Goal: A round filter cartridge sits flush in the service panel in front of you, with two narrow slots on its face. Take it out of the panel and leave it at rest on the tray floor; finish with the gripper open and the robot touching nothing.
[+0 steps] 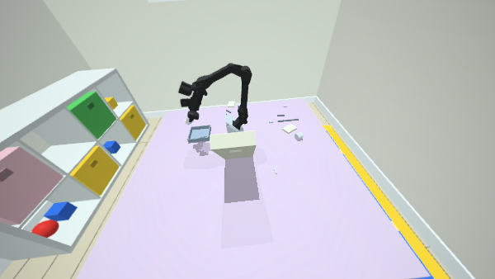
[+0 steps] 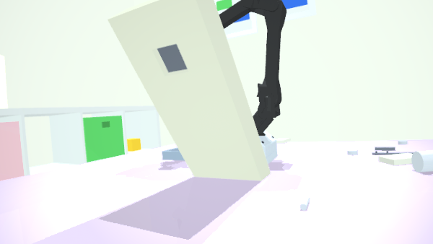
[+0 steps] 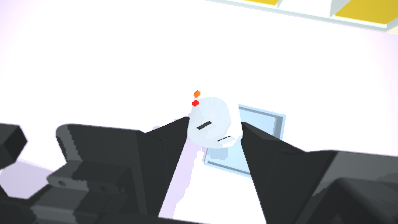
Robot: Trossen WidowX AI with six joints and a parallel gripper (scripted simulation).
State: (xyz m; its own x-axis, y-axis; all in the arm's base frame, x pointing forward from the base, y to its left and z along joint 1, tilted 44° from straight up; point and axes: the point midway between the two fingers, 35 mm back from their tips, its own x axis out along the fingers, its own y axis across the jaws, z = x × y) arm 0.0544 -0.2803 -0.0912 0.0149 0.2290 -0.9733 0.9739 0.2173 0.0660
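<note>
Right now the blue-grey tray is 90 mm behind my gripper tip and 190 mm below it. From my gripper tip the other things lie so: small peg (290 mm ahead, 510 mm to the left, 200 mm below); then round pale cartridge (right at my gripper tip).
</note>
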